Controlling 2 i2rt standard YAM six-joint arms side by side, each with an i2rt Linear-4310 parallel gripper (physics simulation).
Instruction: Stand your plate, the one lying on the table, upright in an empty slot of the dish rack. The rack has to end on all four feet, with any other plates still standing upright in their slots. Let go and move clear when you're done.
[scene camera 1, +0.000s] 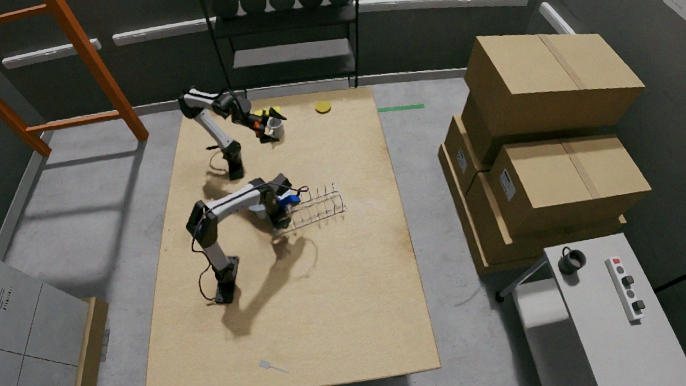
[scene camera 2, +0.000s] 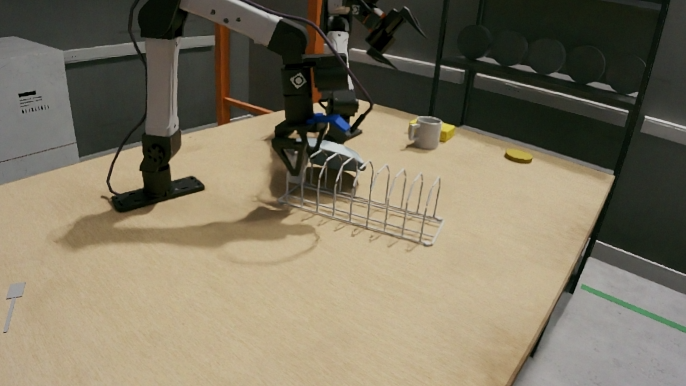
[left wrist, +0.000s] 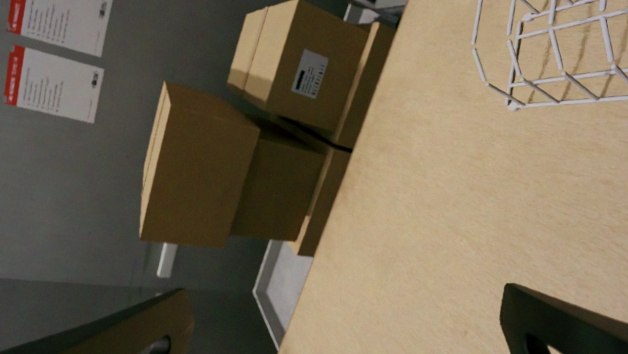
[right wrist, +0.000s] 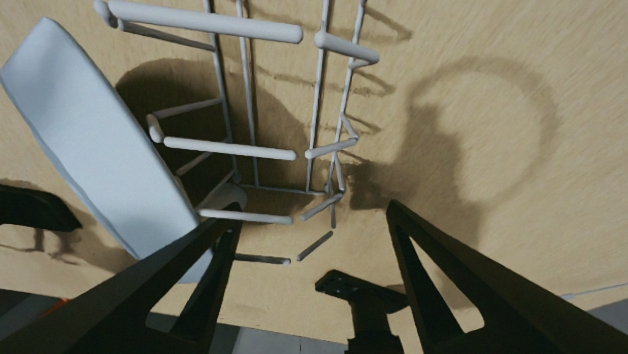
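Pixels of known places: left gripper, fingertip midpoint: (scene camera 1: 283, 130) (scene camera 2: 411, 53) (left wrist: 341, 305); right gripper, fingertip midpoint: (scene camera 1: 281, 218) (scene camera 2: 304, 167) (right wrist: 313, 207); left arm's base, link origin: (scene camera 1: 235, 163); right arm's base, link origin: (scene camera 1: 227, 279) (scene camera 2: 159, 195) (right wrist: 363, 291).
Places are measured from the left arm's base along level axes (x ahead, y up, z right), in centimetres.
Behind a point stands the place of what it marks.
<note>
The light blue plate (scene camera 1: 257, 208) {y 10.1, x 8.4, z 35.8 cm} (scene camera 2: 335, 151) {y 10.8, x 20.0, z 35.4 cm} (right wrist: 105, 135) {y 10.6, x 20.5, z 33.7 cm} is tilted at one end of the wire dish rack (scene camera 1: 345, 207) {y 0.8, x 45.0, z 41.3 cm} (scene camera 2: 428, 243) {y 0.6, x 45.3, z 41.7 cm} (left wrist: 515, 105) {y 0.6, x 43.4, z 30.7 cm} (right wrist: 200, 20) {y 11.0, x 24.8, z 38.1 cm}, over its end tines. Its lower part is partly hidden by a finger in the right wrist view. The rack stands on the table. My right gripper (right wrist: 313, 207) {y 8.8, x 17.2, z 42.7 cm} is open and low at that same end of the rack, one finger overlapping the plate's edge in view; whether it touches cannot be told. My left gripper (scene camera 2: 410, 52) {y 30.9, x 26.7, z 15.7 cm} (left wrist: 341, 305) {y 30.9, x 26.7, z 15.7 cm} is open and empty, high above the table, away from the rack.
A grey mug (scene camera 2: 427, 132) {y 5.4, x 25.1, z -9.3 cm} stands near a yellow block (scene camera 2: 448, 132) {y 3.1, x 28.1, z -22.1 cm}, with a yellow disc (scene camera 1: 323, 107) {y 1.5, x 51.5, z -22.7 cm} (scene camera 2: 518, 156) {y 1.5, x 51.7, z -21.3 cm} at the far edge. A pale rounded object (right wrist: 232, 194) {y 1.6, x 10.4, z 34.1 cm} shows beneath the plate. A grey spatula (scene camera 1: 265, 365) {y 0.2, x -1.6, z 96.1 cm} (scene camera 2: 16, 290) {y 0.2, x -1.7, z 95.6 cm} lies near the table's other end.
</note>
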